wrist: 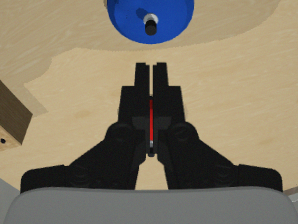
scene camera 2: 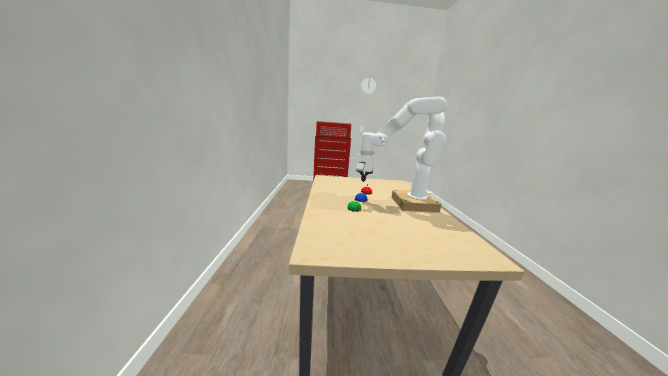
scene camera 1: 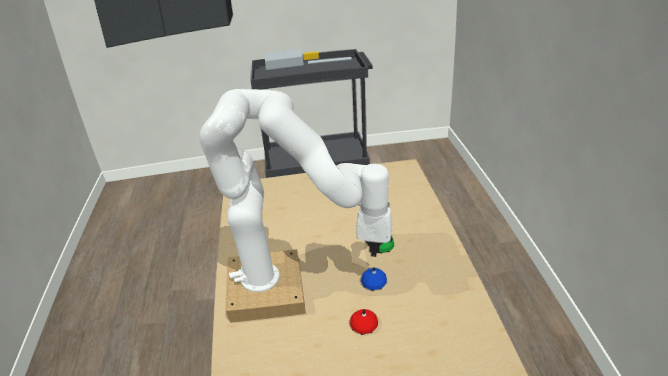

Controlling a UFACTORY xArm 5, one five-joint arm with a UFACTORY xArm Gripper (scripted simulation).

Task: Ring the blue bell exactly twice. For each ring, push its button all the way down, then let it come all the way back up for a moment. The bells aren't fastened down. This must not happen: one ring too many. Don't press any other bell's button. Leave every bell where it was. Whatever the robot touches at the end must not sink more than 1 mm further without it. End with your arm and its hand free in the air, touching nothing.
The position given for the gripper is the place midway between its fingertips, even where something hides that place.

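Gripper (scene camera 1: 374, 253) visible; gripper (wrist: 151, 82) too.
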